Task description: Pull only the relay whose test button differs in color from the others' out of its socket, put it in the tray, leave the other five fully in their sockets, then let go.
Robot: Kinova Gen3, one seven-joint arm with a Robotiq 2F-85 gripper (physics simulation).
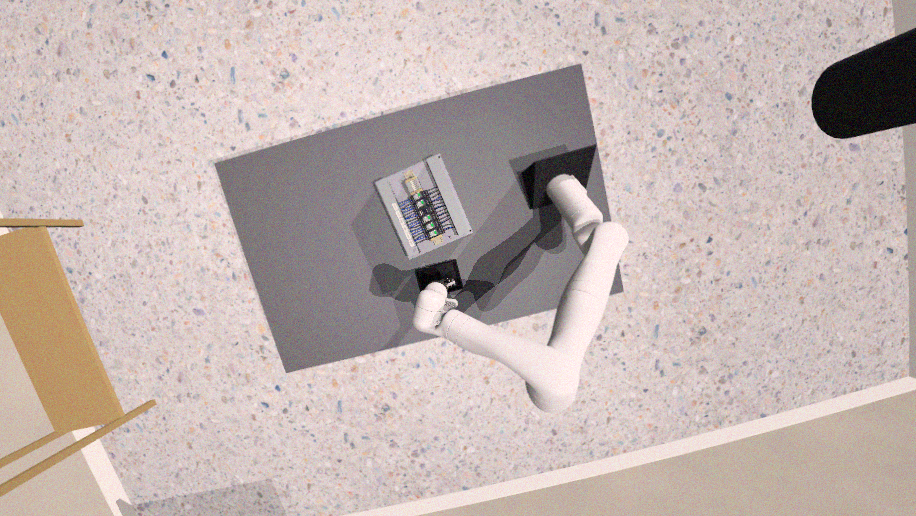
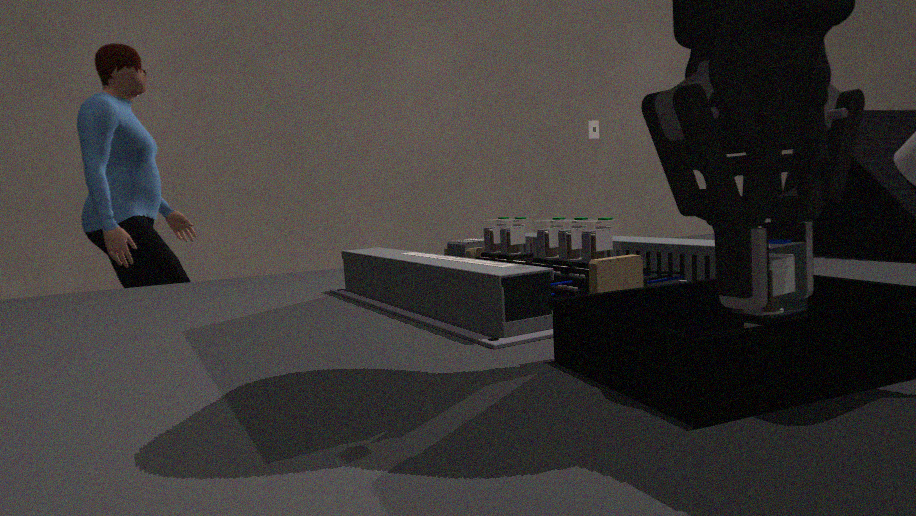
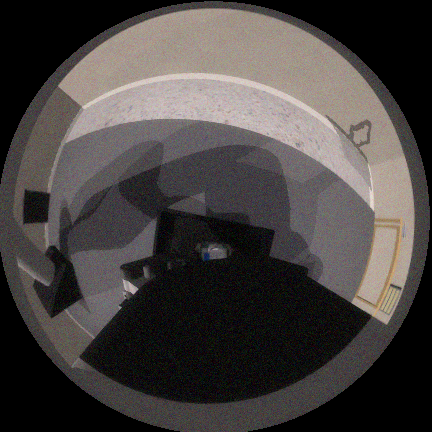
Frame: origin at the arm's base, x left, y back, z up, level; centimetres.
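Seen in the pictures: gripper, between the fingertips: (image 2: 766, 302) (image 3: 212, 250); arm's base, origin of its link: (image 1: 559, 185).
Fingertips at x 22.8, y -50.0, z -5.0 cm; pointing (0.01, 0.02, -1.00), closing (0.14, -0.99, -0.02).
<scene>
Pixels of each thing's top centre, then the offset from my fingertips to it.
- black tray, centre of its top: (image 2: 746, 296) (image 3: 209, 260) (image 1: 439, 279) dz +0.1, dx -1.3, dy +0.1 cm
- nearest relay, centre of its top: (image 2: 597, 218) (image 1: 433, 233) dz +3.6, dx -18.8, dy +3.3 cm
- tan end block, centre of its top: (image 2: 615, 257) dz +0.7, dx -16.9, dy +3.5 cm
My gripper (image 2: 783, 296) (image 3: 212, 250) is shut on a clear-cased relay with a blue test button. The relay (image 2: 782, 272) (image 3: 218, 253) is upright between the fingertips, over the inside of the black tray (image 1: 435, 266) (image 2: 641, 358) (image 3: 255, 241). The fingertips are low, near rim height; the relay's lower end and any contact with the tray floor are hidden. Five relays with green buttons stand upright in the socket row, among them the nearest relay (image 2: 597, 239) (image 1: 433, 232). A dark gap (image 1: 425, 210) shows in the row.
The grey panel (image 1: 456, 201) with wire ducts (image 2: 435, 288) lies beside the tray. A tan end block (image 2: 616, 273) is close to the tray. The arm base stands on a black block (image 1: 538, 182). A person (image 2: 121, 160) stands beyond the table.
</scene>
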